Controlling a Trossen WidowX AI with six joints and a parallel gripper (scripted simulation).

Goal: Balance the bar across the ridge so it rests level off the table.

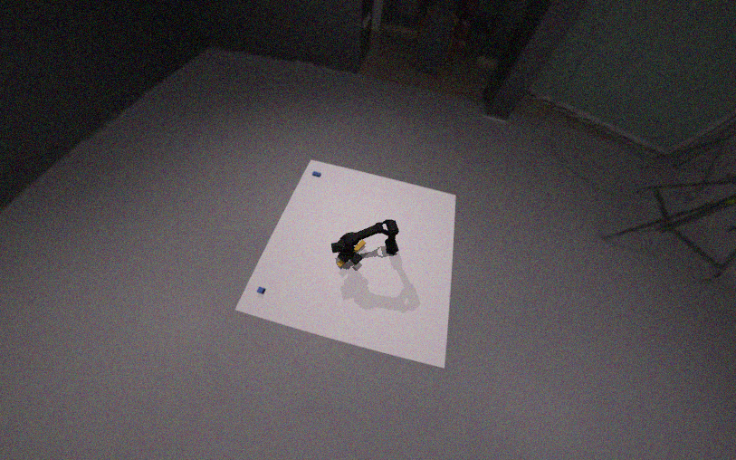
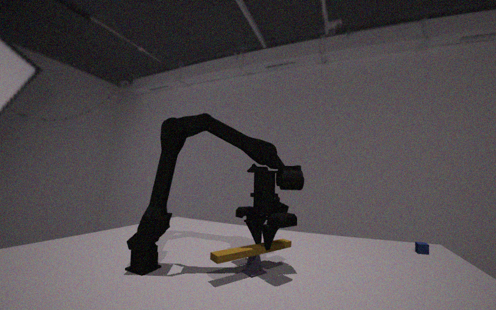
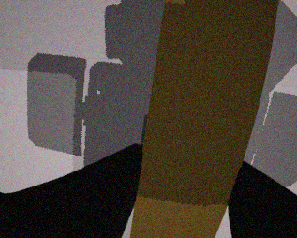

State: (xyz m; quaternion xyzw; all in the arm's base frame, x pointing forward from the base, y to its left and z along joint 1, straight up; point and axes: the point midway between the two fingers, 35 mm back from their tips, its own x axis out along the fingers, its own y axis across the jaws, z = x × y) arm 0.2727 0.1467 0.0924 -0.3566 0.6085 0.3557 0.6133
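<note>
My gripper tip is now 2 cm to the left of the yellow bar and 1 cm past it.
</note>
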